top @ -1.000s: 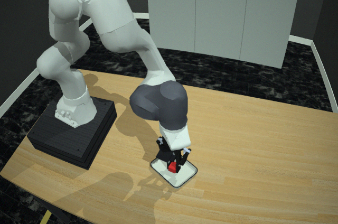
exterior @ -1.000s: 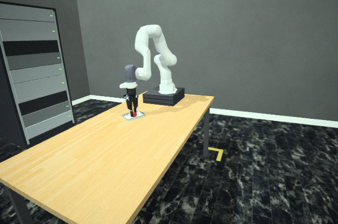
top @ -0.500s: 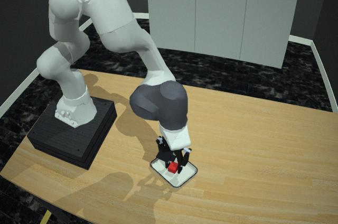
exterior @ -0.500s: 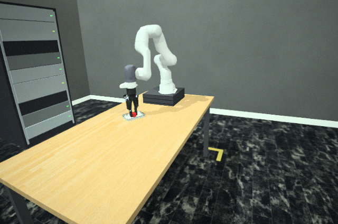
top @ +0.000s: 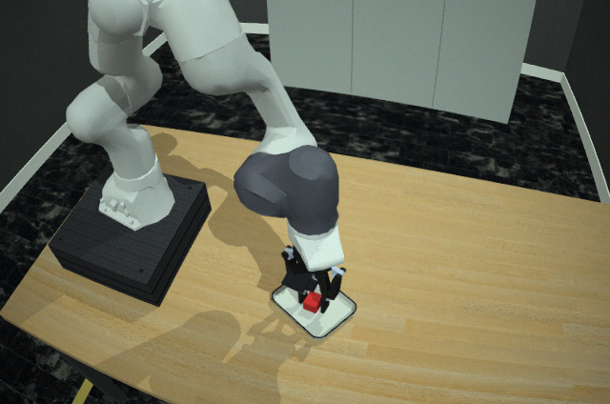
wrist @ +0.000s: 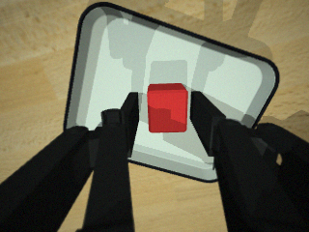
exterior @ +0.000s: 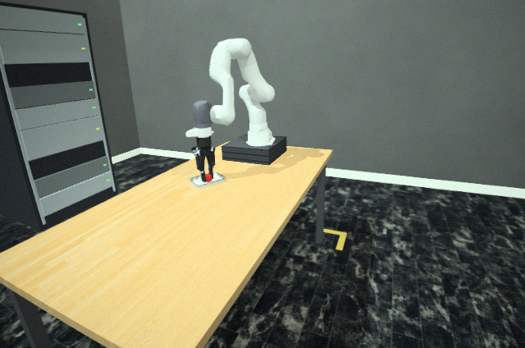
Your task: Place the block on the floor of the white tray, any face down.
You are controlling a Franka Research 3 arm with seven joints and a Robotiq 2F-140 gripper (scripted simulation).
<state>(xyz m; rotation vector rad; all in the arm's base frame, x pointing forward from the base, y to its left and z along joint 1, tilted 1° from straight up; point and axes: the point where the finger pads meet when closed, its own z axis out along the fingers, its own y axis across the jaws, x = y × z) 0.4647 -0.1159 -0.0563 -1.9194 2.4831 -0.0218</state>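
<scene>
Right now my hand is 20 mm above the red block. The rest, counted from my hand: white tray: 30 mm below.
</scene>
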